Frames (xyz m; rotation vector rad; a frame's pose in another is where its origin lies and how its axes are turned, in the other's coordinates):
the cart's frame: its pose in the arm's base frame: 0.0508 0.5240 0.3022 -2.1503 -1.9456 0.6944
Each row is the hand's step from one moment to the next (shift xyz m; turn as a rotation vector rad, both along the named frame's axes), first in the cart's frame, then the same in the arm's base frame.
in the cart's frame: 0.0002 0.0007 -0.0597 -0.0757 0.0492 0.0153
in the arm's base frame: 0.0268 0.0113 0.0522 0.0340 -0.0834 -0.0166
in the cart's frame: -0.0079 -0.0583 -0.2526 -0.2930 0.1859 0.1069
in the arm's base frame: 0.0578 0.0479 0.2483 0.1066 -0.3311 -0.1041
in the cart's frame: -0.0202 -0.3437 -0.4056 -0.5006 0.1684 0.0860
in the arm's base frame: -0.1321 0.1048 0.5046 0.0905 -0.5265 -0.0307
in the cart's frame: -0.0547 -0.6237 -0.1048 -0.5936 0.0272 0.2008
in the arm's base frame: -0.5168 0.0545 0.3646 -0.0908 -0.6185 -0.0514
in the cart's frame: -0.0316 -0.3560 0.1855 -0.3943 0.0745 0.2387
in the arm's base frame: -0.4023 -0.0152 -0.0075 -0.0557 -0.4385 -0.1503
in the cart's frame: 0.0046 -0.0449 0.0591 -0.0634 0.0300 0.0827
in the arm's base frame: -0.0660 -0.0003 -0.0343 -0.0122 -0.0814 -0.0707
